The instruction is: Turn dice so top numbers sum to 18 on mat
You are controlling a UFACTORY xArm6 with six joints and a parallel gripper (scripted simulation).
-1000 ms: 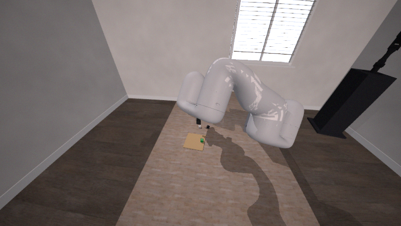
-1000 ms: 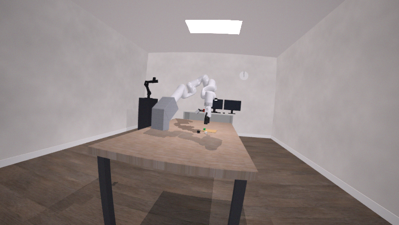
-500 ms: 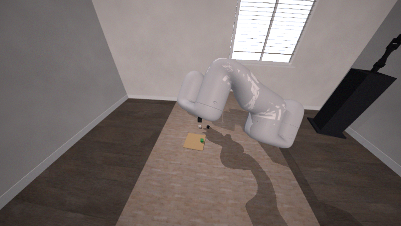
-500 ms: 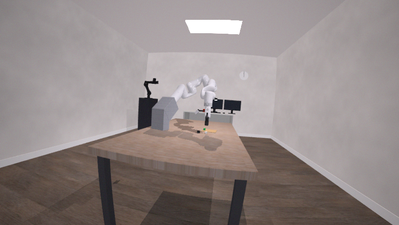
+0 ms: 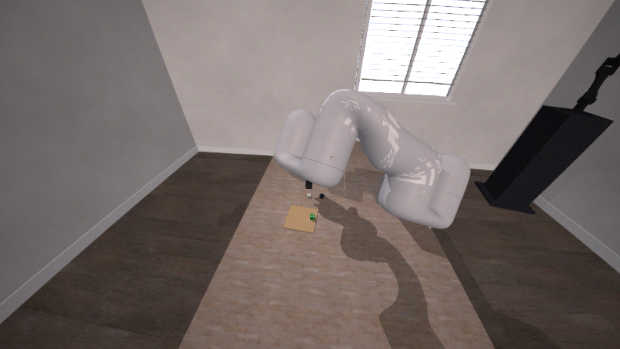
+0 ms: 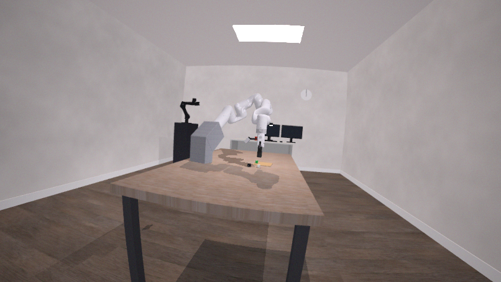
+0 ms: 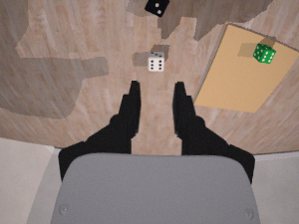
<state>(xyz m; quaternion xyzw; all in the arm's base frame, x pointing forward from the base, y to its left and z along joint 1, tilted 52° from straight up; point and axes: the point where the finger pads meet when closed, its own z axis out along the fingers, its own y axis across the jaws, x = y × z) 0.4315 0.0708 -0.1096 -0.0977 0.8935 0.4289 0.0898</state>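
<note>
Now: hand 9 cm above the white die. Round my hand: black die: 7 cm behind, 2 cm to the right, 9 cm below; mat: 1 cm behind, 15 cm to the left, 10 cm below; green die: 6 cm behind, 14 cm to the left, 8 cm below.
</note>
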